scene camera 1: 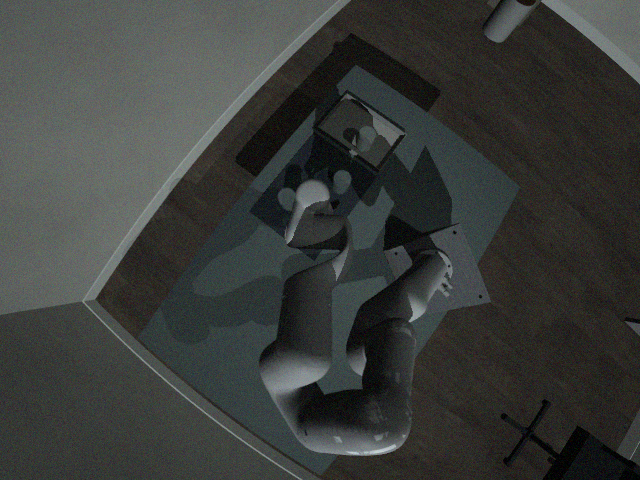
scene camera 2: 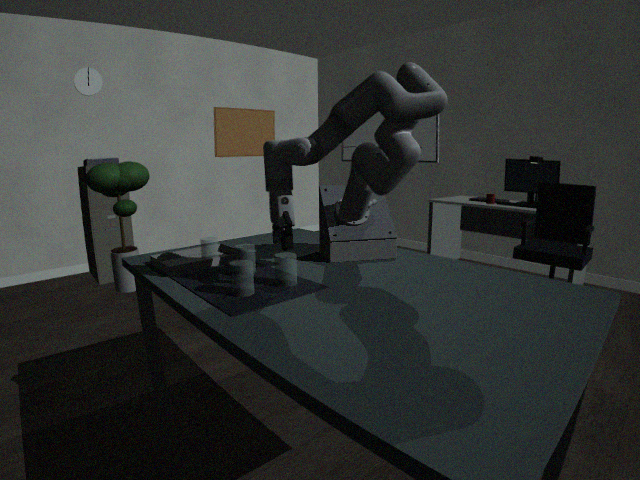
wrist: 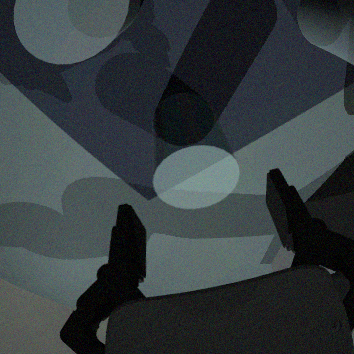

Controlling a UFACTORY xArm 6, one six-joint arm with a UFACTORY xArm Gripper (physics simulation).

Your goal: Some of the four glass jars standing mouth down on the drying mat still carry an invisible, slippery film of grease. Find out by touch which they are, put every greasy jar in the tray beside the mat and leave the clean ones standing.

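Frame: origin at the arm's base, x up, y left, z back, level; metres.
Seen in the pictures: gripper, fingertip midpoint: (scene camera 2: pixel 283 246) (wrist: pixel 201 201); arm's base, origin of the base link: (scene camera 1: pixel 432 267) (scene camera 2: pixel 352 211) (wrist: pixel 344 292).
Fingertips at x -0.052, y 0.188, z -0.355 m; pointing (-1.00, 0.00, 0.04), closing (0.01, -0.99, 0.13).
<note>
Pixels of each thing's top centre, then the offset from my fingertips to it. Level surfaces: height alone.
- pale glass jar, middle of its top: (scene camera 2: pixel 208 238) (scene camera 1: pixel 367 133) dz -0.136, dx -0.025, dy -0.360 m
- dark mat, its level: dx -0.110 m
- near-edge jar, middle of its top: (wrist: pixel 65 6) (scene camera 2: pixel 241 262) (scene camera 1: pixel 286 196) dz -0.132, dx -0.024, dy +0.020 m
- third jar, middle of its top: (wrist: pixel 196 180) (scene camera 2: pixel 285 254) dz +0.006, dx -0.024, dy +0.001 m
- table, its level: dx -0.113 m
A pale glass jar (scene camera 1: pixel 366 138) (scene camera 2: pixel 209 248) stands in the tray (scene camera 1: pixel 333 116) (scene camera 2: pixel 180 265). Three jars stand mouth down on the dark mat (scene camera 1: pixel 264 207) (scene camera 2: pixel 232 305) (wrist: pixel 125 157). The near-edge jar (scene camera 1: pixel 286 198) (scene camera 2: pixel 244 280) (wrist: pixel 50 37) and the jar by the tray (scene camera 1: pixel 341 181) (scene camera 2: pixel 246 251) (wrist: pixel 325 27) stand to either side of the view's middle in the wrist view. The third jar (scene camera 2: pixel 285 269) (wrist: pixel 196 177) is at the mat's corner, hidden under the arm in scene camera 1. My gripper (scene camera 2: pixel 283 244) (wrist: pixel 201 201) is open and empty, above and close to this third jar.
The robot's grey base block (scene camera 1: pixel 465 268) (scene camera 2: pixel 361 249) stands on the table (scene camera 1: pixel 491 191) (scene camera 2: pixel 465 320) beyond the mat. The arm arches above the table. The tray's raised walls adjoin the mat. Broad arm shadows fall over mat and table.
</note>
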